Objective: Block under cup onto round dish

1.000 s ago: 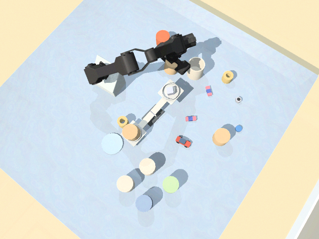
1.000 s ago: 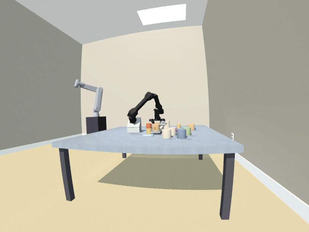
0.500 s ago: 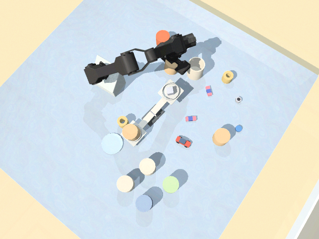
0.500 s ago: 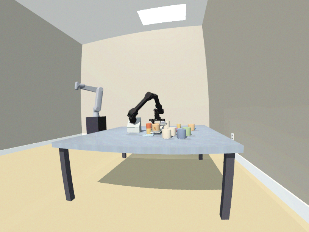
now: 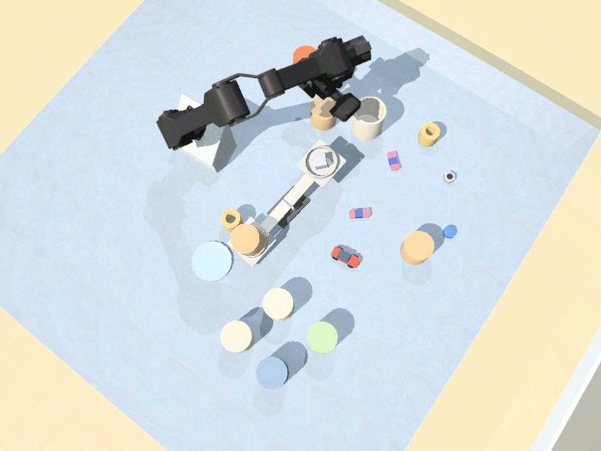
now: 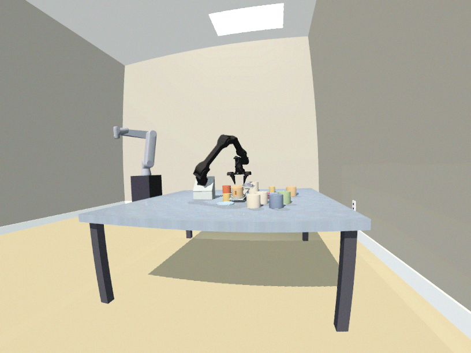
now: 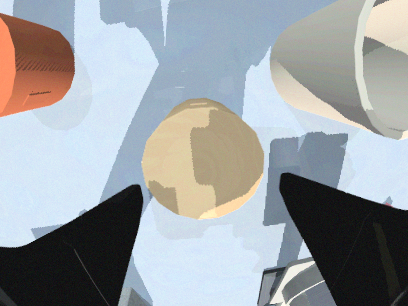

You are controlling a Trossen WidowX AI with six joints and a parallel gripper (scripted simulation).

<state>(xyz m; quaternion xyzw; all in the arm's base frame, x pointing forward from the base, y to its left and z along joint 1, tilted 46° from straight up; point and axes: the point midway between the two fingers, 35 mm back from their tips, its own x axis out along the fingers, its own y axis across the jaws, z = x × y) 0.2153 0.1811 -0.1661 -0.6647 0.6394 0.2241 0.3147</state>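
My gripper tip is now 90 mm short of the grey-white block, 130 mm to the left of it and 10 mm below it. From my gripper tip the other things lie so: orange cylinder 120 mm behind, 80 mm to the left, 40 mm below; nut 360 mm ahead, 60 mm to the left, 70 mm below; red car 270 mm ahead, 270 mm to the right, 70 mm below.
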